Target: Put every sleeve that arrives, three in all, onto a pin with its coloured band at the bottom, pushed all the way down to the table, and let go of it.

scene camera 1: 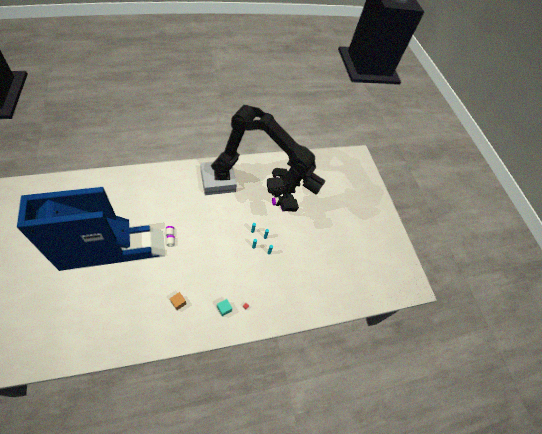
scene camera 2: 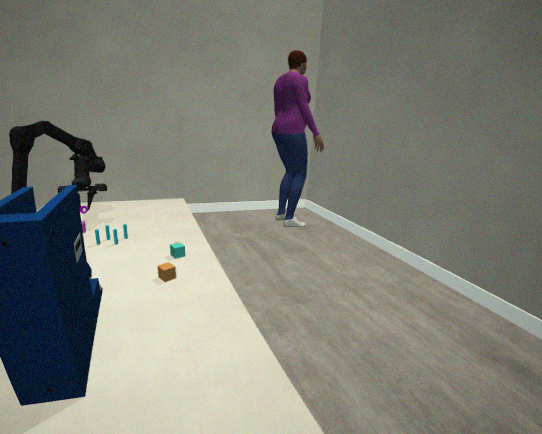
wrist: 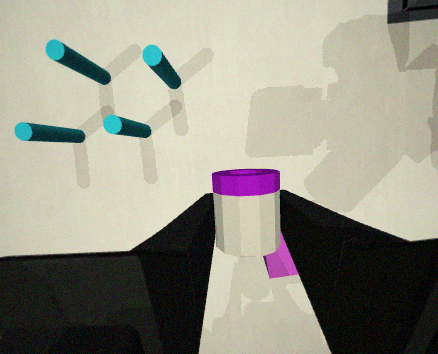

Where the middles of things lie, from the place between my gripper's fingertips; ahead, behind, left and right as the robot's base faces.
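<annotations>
The purple cube (wrist: 279,264) is 60 mm to the left of my hand, 50 mm behind it and 90 mm below it, and going by their middles it is the nearest to my hand of the things named here. As for the blue dispenser (scene camera 2: 55,317), I find it 680 mm to the right of my hand, 120 mm ahead of it and 50 mm above it.
</annotations>
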